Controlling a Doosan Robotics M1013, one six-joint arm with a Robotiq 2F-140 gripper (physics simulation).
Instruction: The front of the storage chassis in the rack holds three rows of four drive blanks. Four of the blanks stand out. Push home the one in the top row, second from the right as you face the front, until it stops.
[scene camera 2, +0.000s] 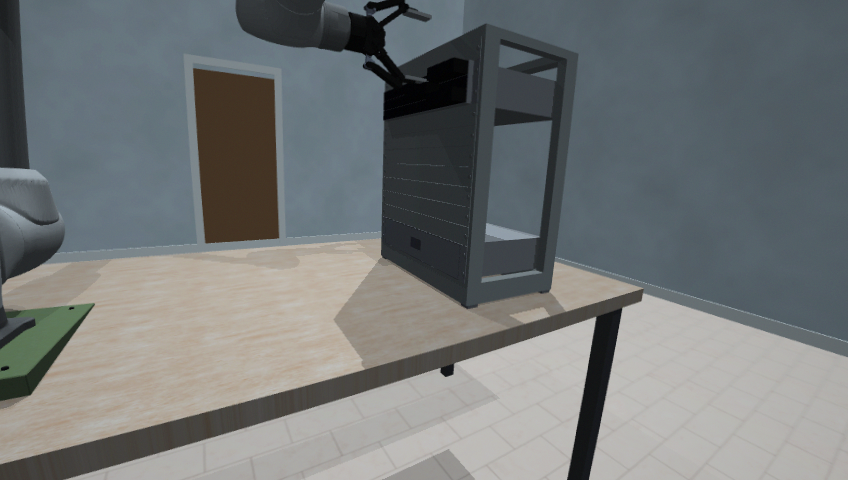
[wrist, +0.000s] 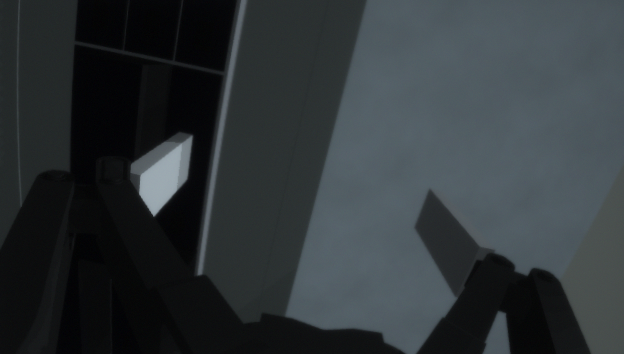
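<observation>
The storage chassis is a black band near the top of the rack. Its blanks are very dark and hard to tell apart. A block-like blank stands out at the top towards the right end; its exact column is unclear. Another dark block stands out below it. In the wrist view, a dim grey side face of a blank shows beside the pale finger pad. My gripper is open and empty. One finger is in front of the chassis face, the other is above the rack top; contact cannot be told.
The grey rack stands on the wooden table, with an open framed side. Panels fill its front below the chassis. The green base plate is at the left. Walls and a brown door are behind.
</observation>
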